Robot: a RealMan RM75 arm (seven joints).
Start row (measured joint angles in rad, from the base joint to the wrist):
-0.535 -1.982 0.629 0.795 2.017 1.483 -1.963
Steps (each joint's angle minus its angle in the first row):
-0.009 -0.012 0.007 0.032 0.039 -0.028 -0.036
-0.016 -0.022 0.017 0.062 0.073 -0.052 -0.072
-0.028 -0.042 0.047 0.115 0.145 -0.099 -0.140
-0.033 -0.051 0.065 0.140 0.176 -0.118 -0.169
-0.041 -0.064 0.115 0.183 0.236 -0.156 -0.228
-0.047 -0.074 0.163 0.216 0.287 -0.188 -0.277
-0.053 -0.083 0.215 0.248 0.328 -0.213 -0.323
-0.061 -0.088 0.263 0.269 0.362 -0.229 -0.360
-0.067 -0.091 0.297 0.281 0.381 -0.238 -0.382
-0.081 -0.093 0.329 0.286 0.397 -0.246 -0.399
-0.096 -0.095 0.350 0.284 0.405 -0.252 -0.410
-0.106 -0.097 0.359 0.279 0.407 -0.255 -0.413
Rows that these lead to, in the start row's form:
-0.544 -1.994 0.636 0.827 2.056 1.455 -1.999
-0.551 -2.004 0.646 0.857 2.090 1.431 -2.035
-0.563 -2.024 0.676 0.910 2.162 1.384 -2.103
-0.568 -2.033 0.694 0.935 2.193 1.365 -2.132
-0.576 -2.046 0.744 0.978 2.253 1.327 -2.191
-0.582 -2.056 0.792 1.011 2.304 1.295 -2.240
-0.588 -2.065 0.844 1.043 2.345 1.270 -2.286
-0.596 -2.070 0.892 1.064 2.379 1.254 -2.323
-0.602 -2.073 0.926 1.076 2.398 1.245 -2.345
-0.616 -2.075 0.958 1.081 2.414 1.237 -2.362
-0.631 -2.077 0.979 1.079 2.422 1.231 -2.373
-0.641 -2.079 0.988 1.074 2.424 1.228 -2.376

